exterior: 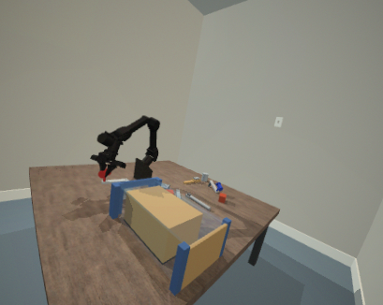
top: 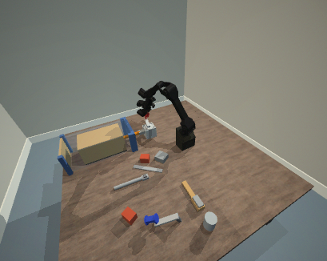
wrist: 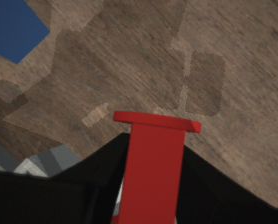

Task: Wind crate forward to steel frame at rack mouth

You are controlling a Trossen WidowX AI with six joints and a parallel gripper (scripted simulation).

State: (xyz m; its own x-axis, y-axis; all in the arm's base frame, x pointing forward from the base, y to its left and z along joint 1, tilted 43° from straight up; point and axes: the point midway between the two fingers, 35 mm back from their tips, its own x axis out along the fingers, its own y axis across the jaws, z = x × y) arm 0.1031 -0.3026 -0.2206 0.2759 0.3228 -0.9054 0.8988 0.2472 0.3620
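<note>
Now: the red-gripped winch handle 50 mm to the left of my gripper tip, 30 mm below it and 10 mm ahead of it. Also, from my gripper tip: blue frame 180 mm ahead, 80 mm to the left, 30 mm below; red handle knob 10 mm to the left, 10 mm behind; grey winch 100 mm to the left, 100 mm below, 10 mm ahead.
</note>
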